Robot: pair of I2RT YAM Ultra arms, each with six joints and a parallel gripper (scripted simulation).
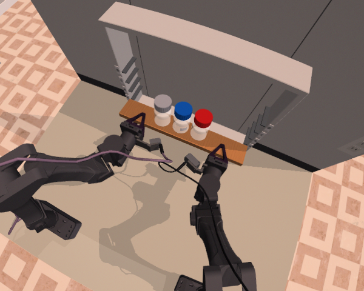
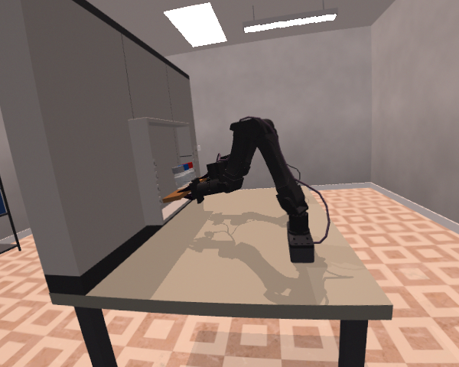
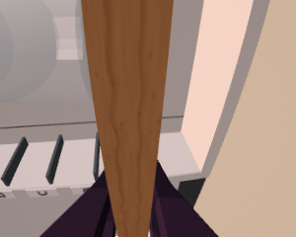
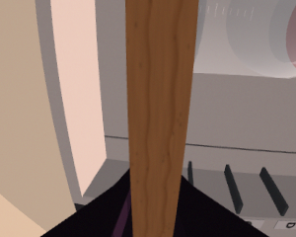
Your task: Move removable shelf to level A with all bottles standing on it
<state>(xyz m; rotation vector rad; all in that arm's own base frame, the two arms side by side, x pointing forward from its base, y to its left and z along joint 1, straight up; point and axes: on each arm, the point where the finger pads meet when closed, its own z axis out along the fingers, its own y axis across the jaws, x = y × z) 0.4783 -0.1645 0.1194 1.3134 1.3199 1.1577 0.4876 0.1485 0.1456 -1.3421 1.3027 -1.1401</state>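
Now: right hand 9 cm to the right of the red-capped bottle, 5 cm below it and 2 cm short of it. From my right hand the other things lie so: blue-capped bottle: 16 cm to the left, 5 cm above, 1 cm ahead; then shelf: 15 cm to the left; then white wall rack: 15 cm to the left, 11 cm above, 9 cm ahead.
My left gripper is now 20 mm short of the grey-capped bottle, 70 mm to the left of it and 60 mm below it. The rest, counted from my left hand: blue-capped bottle (20 mm ahead, 140 mm to the right, 60 mm above); shelf (10 mm ahead, 150 mm to the right); white wall rack (90 mm ahead, 150 mm to the right, 110 mm above).
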